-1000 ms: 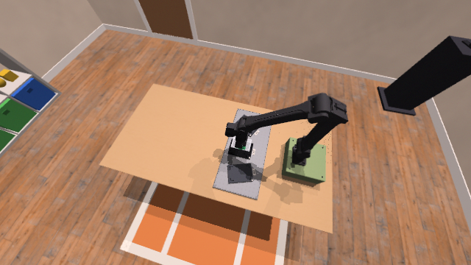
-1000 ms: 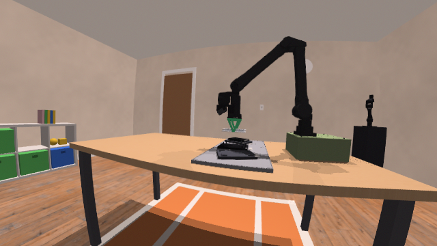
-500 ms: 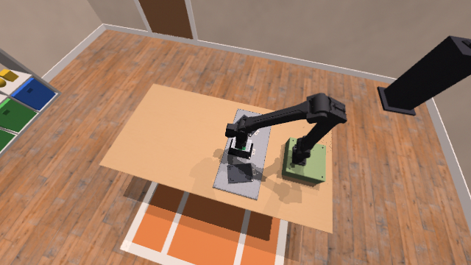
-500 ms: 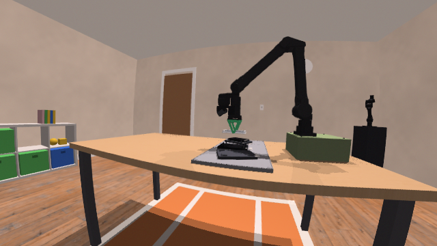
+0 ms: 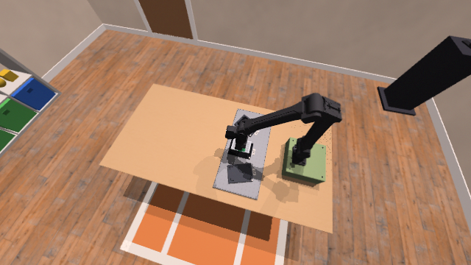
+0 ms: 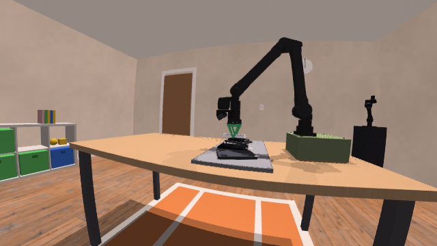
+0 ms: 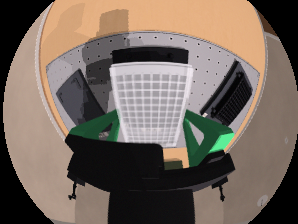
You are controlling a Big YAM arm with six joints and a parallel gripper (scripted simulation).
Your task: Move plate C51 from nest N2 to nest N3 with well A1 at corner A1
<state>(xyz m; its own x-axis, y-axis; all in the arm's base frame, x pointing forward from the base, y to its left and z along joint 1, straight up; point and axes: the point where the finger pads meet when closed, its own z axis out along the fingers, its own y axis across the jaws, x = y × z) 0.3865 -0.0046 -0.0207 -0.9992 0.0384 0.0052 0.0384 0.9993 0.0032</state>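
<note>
Right now the black nest is 70 mm below my hand. From my hand the other things lie so: white 96-well plate right at my hand; then dark plate 10 mm behind, 200 mm to the right, 50 mm below.
</note>
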